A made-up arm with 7 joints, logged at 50 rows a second.
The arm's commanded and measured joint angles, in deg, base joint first. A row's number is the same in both.
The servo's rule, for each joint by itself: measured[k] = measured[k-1] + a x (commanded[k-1-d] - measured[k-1]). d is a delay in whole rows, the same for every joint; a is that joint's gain. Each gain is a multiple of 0.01, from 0.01 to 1. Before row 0 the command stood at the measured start. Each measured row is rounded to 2 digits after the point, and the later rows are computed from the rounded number. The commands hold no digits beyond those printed.
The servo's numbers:
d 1
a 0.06 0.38 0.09 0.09 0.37 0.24 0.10
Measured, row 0:
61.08 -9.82 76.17 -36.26 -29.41 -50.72 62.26
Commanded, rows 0 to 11:
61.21 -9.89 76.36 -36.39 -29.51 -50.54 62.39
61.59 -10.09 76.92 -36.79 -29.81 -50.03 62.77
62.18 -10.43 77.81 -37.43 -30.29 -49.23 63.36
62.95 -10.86 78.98 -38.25 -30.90 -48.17 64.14
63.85 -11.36 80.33 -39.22 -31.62 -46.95 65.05
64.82 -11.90 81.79 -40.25 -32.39 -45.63 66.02
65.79 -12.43 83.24 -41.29 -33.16 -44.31 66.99
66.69 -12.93 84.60 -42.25 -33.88 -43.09 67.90
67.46 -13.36 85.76 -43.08 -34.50 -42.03 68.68
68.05 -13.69 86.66 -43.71 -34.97 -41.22 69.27
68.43 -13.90 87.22 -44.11 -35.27 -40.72 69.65
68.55 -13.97 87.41 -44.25 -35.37 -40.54 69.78
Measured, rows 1 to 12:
61.08 -9.82 76.17 -36.26 -29.41 -50.72 62.26
61.09 -9.85 76.19 -36.27 -29.45 -50.68 62.27
61.12 -9.94 76.26 -36.32 -29.58 -50.52 62.32
61.18 -10.13 76.40 -36.42 -29.84 -50.21 62.42
61.29 -10.41 76.63 -36.58 -30.23 -49.72 62.59
61.44 -10.77 76.96 -36.82 -30.74 -49.06 62.84
61.64 -11.20 77.39 -37.13 -31.35 -48.24 63.16
61.89 -11.67 77.92 -37.50 -32.02 -47.30 63.54
62.18 -12.15 78.52 -37.93 -32.71 -46.29 63.98
62.50 -12.61 79.17 -38.39 -33.37 -45.27 64.45
62.83 -13.02 79.84 -38.87 -33.96 -44.30 64.93
63.17 -13.35 80.50 -39.34 -34.44 -43.44 65.40

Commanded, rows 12 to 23:
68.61 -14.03 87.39 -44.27 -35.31 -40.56 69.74
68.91 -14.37 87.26 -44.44 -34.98 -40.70 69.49
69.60 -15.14 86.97 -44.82 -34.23 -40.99 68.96
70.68 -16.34 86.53 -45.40 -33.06 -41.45 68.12
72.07 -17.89 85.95 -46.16 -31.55 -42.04 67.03
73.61 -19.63 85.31 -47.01 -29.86 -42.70 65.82
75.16 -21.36 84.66 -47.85 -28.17 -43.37 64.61
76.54 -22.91 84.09 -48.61 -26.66 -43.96 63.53
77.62 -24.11 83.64 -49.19 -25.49 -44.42 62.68
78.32 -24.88 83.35 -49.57 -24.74 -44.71 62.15
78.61 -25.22 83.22 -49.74 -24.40 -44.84 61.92
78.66 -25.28 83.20 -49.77 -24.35 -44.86 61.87
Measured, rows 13 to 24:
63.49 -13.59 81.12 -39.78 -34.78 -42.74 65.84
63.80 -13.76 81.68 -40.18 -34.98 -42.22 66.23
64.11 -13.99 82.18 -40.56 -34.98 -41.86 66.56
64.44 -14.43 82.61 -40.94 -34.70 -41.65 66.80
64.81 -15.16 82.96 -41.34 -34.09 -41.60 66.93
65.25 -16.20 83.23 -41.77 -33.15 -41.71 66.94
65.75 -17.50 83.42 -42.24 -31.93 -41.95 66.83
66.31 -18.97 83.53 -42.74 -30.54 -42.29 66.61
66.92 -20.47 83.58 -43.27 -29.10 -42.69 66.30
67.56 -21.85 83.59 -43.80 -27.76 -43.11 65.94
68.21 -23.00 83.57 -44.32 -26.64 -43.49 65.56
68.83 -23.84 83.54 -44.81 -25.81 -43.81 65.20

